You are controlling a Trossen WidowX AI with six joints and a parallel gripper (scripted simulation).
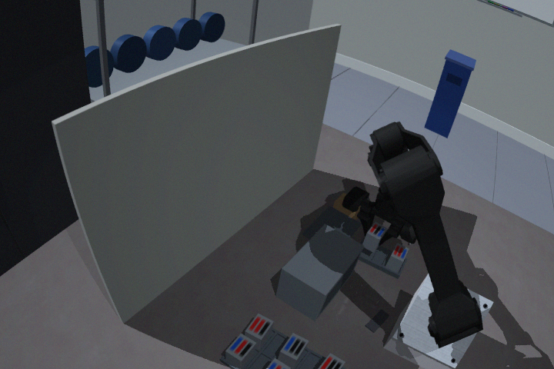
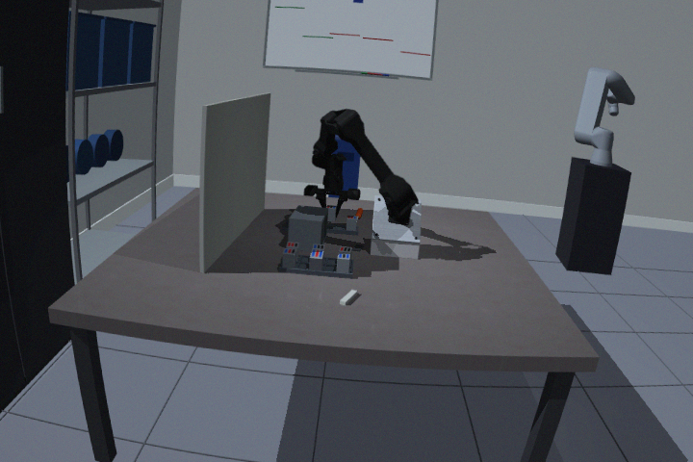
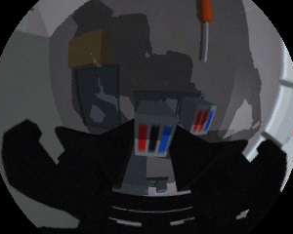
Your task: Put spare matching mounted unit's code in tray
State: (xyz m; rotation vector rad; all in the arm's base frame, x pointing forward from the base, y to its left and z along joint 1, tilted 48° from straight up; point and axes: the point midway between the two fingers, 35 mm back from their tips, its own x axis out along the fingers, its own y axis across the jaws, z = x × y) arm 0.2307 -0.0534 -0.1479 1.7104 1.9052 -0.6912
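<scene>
My gripper tip is now 110 mm short of the blue-grey tray, 50 mm above it and 10 mm to the left of it. Round my gripper tip: tan block: 120 mm ahead, 100 mm to the right, 30 mm below; then grey panel: 280 mm ahead, 180 mm above, 170 mm to the left; then grey box: 170 mm to the left, 50 mm ahead.
</scene>
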